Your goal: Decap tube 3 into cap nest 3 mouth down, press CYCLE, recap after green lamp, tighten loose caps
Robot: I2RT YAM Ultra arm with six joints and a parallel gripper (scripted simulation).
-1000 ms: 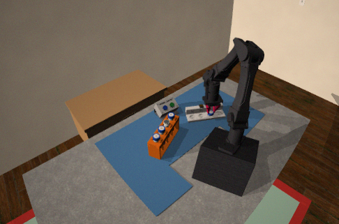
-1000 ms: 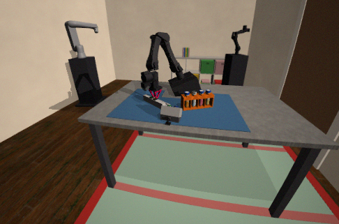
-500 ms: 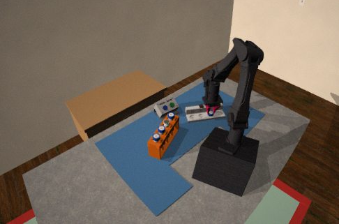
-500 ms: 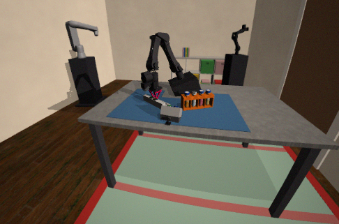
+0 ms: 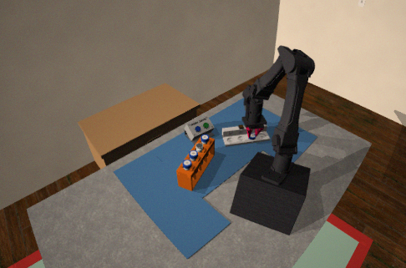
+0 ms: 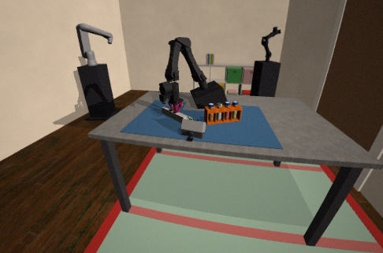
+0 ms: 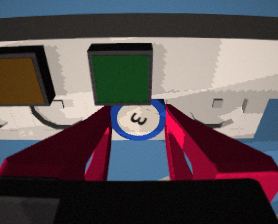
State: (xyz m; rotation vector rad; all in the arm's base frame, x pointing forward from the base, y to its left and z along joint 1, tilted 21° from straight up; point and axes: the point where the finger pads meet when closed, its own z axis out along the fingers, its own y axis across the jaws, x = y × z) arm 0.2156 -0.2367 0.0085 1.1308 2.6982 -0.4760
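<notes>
Now: hand 1 cm above the blue cap. From my hand the other things lie so: grey key desk (22 cm ahead, 12 cm to the left, 3 cm above); then green ready key (19 cm ahead, 10 cm to the left, 4 cm above); then blue cycle key (21 cm ahead, 14 cm to the left, 4 cm above).
</notes>
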